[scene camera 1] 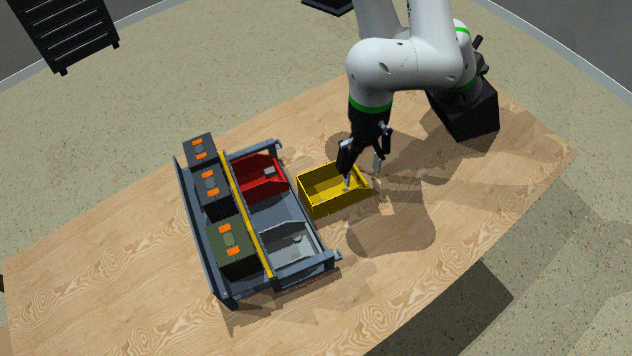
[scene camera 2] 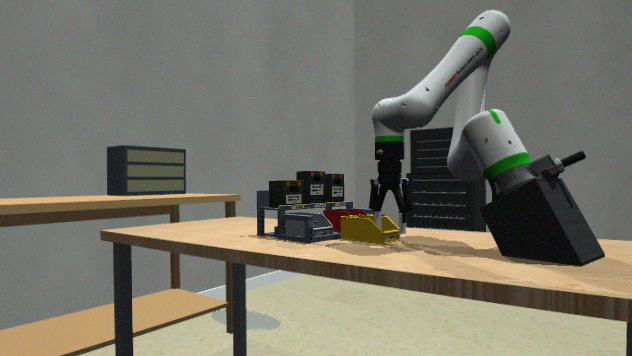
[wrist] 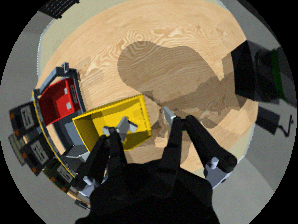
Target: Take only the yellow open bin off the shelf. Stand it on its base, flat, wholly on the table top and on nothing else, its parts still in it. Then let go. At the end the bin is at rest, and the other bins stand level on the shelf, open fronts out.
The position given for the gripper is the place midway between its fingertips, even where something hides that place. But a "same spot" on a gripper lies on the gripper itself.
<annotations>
gripper: scene camera 1; scene camera 2; wrist 145,117
yellow open bin: scene camera 1; scene camera 2 362,228; wrist
same spot on yellow open bin: (wrist: pixel 89 127) = (scene camera 1: pixel 304 199)
same spot on gripper: (scene camera 1: pixel 347 155) = (scene camera 2: pixel 373 189)
</annotations>
